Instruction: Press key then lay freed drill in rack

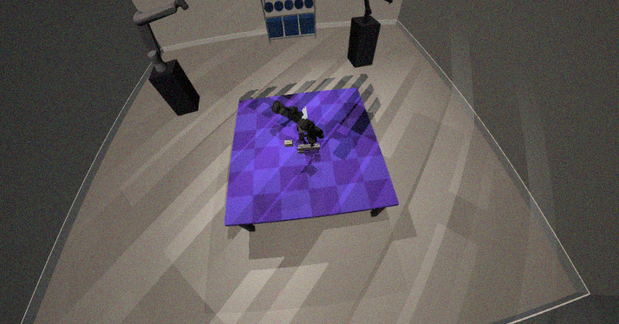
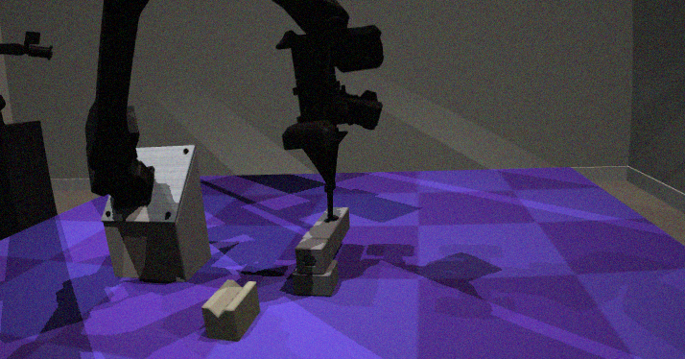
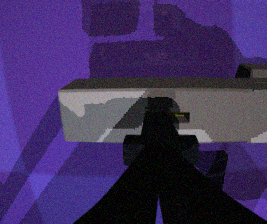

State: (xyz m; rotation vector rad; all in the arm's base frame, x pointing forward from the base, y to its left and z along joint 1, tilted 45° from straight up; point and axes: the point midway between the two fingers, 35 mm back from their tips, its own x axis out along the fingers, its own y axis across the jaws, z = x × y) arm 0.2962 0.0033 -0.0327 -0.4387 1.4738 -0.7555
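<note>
Now: the black key 3 cm below my gripper tip. The rest, counted from my gripper tip: rack (19 cm to the right, 12 cm behind, 10 cm below).
</note>
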